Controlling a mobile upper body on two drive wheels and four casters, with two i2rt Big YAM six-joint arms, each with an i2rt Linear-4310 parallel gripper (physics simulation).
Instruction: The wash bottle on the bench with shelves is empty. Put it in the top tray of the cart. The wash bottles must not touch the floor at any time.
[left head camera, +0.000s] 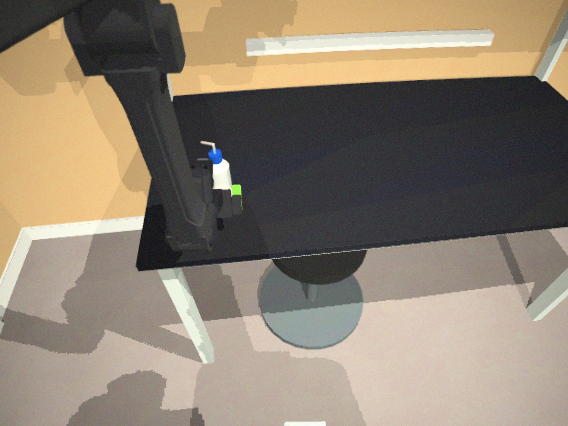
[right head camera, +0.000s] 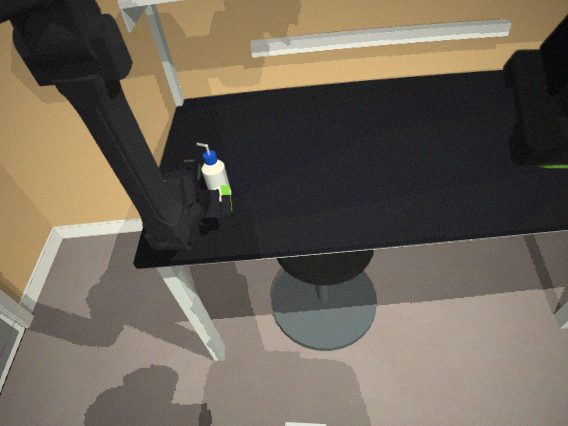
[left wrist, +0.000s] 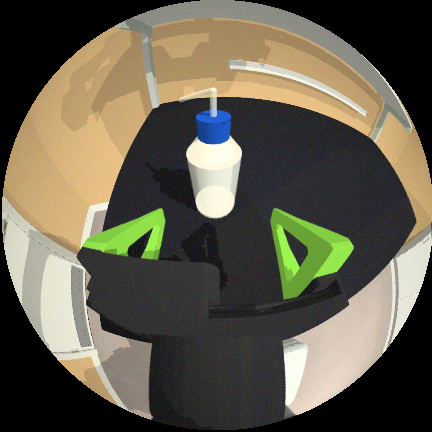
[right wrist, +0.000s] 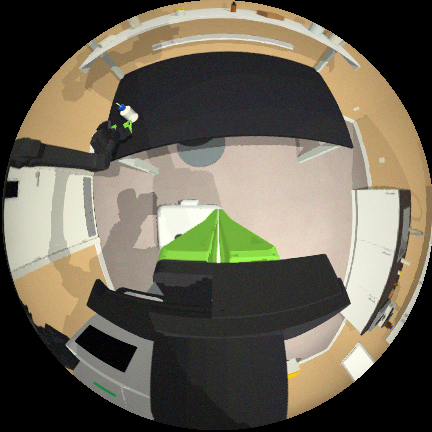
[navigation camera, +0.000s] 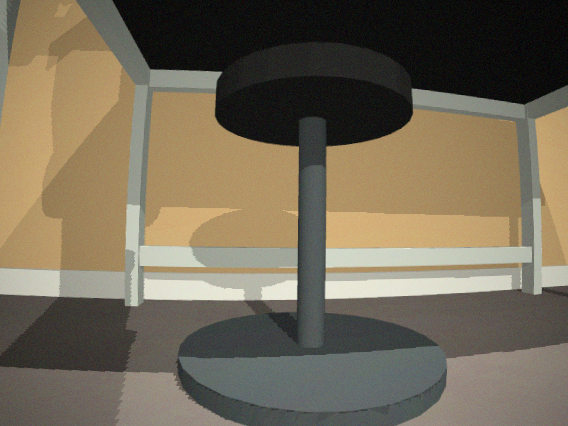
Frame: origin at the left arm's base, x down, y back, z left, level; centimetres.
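Seen in the pictures: left gripper, fingertip midpoint: (right head camera: 209, 189) (left wrist: 217, 214) (right wrist: 122, 122); right gripper, fingertip midpoint: (right head camera: 519, 155) (right wrist: 217, 214).
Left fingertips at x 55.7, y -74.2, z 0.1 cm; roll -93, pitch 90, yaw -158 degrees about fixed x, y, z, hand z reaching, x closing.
Note:
A point is followed by its place in that frame.
The wash bottle (left head camera: 221, 175) @(y -78.8, x 55.4, z -0.8 cm) (right head camera: 214, 175) @(y -78.7, x 55.0, z -0.4 cm) (left wrist: 214, 170) @(y -78.5, x 54.9, z 0.4 cm) (right wrist: 129, 113) @(y -79.6, x 57.0, z -1.8 cm), white with a blue cap and bent spout, stands upright near one end of the black bench (left head camera: 375, 150) @(y -100.0, x 64.7, z -45.1 cm) (right head camera: 375, 150) @(y -99.3, x 64.8, z -44.0 cm) (left wrist: 310, 175) @(y -88.8, x 64.8, z -20.0 cm) (right wrist: 225, 95) @(y -89.7, x 64.8, z -48.2 cm). My left gripper (left wrist: 217, 214) @(y -74.2, x 55.7, z 0.1 cm) (right wrist: 122, 122) @(y -74.2, x 55.7, z 0.1 cm) is open, low over the bench; in the left wrist view the bottle's base shows centred between the green fingertips, with its body just beyond them. I cannot tell whether the fingers touch it. My right gripper (right wrist: 217, 214) @(y -34.8, x 13.2, z -44.8 cm) is shut and empty, away from the bench. No cart that I can make out shows.
A stool (left head camera: 310, 320) (right head camera: 324, 320) (right wrist: 201, 152) (navigation camera: 312, 385) stands partly under the bench. A shelf (right wrist: 200, 17) @(y -143.9, x 31.3, z -34.3 cm) runs above the bench's back. White cabinets (right wrist: 375, 240) @(y -0.8, x 89.6, z -217.1 cm) stand at the right of the right wrist view, and a grey machine (right wrist: 110, 325) @(y -8.8, x 18.3, z -20.8 cm) at its lower left.

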